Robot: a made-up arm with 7 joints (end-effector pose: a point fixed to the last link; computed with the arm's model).
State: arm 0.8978 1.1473 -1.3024 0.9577 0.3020 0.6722 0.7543
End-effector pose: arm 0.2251 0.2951 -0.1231 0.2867 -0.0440 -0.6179
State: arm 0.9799 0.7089 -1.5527 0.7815 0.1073 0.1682 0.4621
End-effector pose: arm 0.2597 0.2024 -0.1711 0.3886 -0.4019 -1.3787
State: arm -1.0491 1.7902 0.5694 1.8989 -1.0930 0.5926 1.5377
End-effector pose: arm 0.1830 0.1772 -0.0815 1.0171 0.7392 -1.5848
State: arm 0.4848 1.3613 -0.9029 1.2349 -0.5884 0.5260 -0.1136
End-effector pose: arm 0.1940 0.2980 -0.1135 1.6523 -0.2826 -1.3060
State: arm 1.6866 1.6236 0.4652 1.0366 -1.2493 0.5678 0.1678
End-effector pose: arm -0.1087 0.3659 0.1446 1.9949 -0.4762 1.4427
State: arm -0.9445 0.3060 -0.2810 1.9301 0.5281 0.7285 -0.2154
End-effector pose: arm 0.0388 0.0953 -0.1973 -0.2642 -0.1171 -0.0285
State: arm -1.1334 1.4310 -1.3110 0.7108 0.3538 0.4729 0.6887
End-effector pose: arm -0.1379 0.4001 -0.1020 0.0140 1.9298 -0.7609
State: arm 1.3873 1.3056 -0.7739 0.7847 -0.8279 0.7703 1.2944
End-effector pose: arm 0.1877 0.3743 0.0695 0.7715 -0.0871 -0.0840
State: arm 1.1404 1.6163 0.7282 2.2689 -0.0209 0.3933 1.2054
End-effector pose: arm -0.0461 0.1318 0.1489 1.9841 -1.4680 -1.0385
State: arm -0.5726 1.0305 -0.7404 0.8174 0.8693 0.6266 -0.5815
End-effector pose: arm -0.0331 0.3143 -0.2531 0.9788 0.5771 -0.3474
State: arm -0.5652 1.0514 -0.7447 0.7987 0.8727 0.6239 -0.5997
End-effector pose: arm -0.0312 0.3222 -0.2488 1.0301 0.5781 -0.3513
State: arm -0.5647 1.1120 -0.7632 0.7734 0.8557 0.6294 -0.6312
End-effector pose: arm -0.0288 0.3390 -0.2369 1.1405 0.5978 -0.4057
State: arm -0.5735 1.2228 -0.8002 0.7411 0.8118 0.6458 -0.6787
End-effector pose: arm -0.0241 0.3657 -0.2133 1.3231 0.6422 -0.5274
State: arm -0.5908 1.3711 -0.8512 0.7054 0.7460 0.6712 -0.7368
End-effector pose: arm -0.0149 0.3960 -0.1779 1.5542 0.7078 -0.7063
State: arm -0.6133 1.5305 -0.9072 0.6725 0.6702 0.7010 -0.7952
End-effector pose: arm -0.0006 0.4215 -0.1362 1.7884 0.7852 -0.9145
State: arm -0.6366 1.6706 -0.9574 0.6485 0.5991 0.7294 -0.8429
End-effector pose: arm 0.0155 0.4373 -0.0978 1.9790 0.8604 -1.1131
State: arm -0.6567 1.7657 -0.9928 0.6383 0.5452 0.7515 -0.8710
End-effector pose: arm 0.0278 0.4439 -0.0721 2.0927 0.9180 -1.2638
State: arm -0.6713 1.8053 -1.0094 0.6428 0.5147 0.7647 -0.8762
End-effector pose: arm 0.0326 0.4451 -0.0632 2.1230 0.9483 -1.3440
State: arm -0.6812 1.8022 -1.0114 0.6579 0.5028 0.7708 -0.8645
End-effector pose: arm 0.0305 0.4437 -0.0669 2.0938 0.9555 -1.3664
